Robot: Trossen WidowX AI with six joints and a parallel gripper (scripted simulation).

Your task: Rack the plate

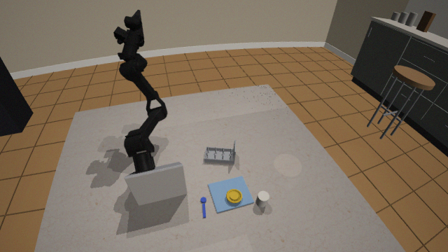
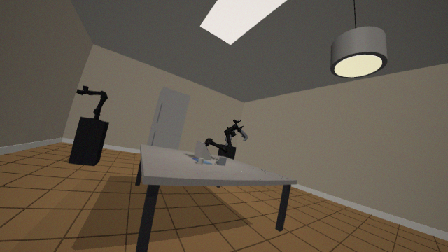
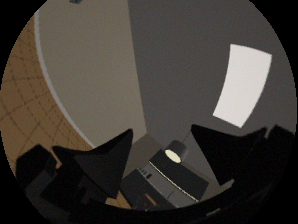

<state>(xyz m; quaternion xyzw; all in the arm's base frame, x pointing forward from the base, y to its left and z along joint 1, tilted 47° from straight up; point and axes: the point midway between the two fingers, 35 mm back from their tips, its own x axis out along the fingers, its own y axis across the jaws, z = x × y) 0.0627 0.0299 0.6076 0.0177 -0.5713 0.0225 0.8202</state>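
My gripper tip is now 62 cm to the left of the yellow plate, 52 cm above it and 25 cm short of it. The rest, counted from my gripper tip: grey dish rack: 51 cm below, 40 cm to the right, 26 cm ahead; then blue mat: 59 cm to the right, 54 cm below, 24 cm ahead; then blue spoon: 61 cm to the right, 53 cm below, 13 cm ahead.
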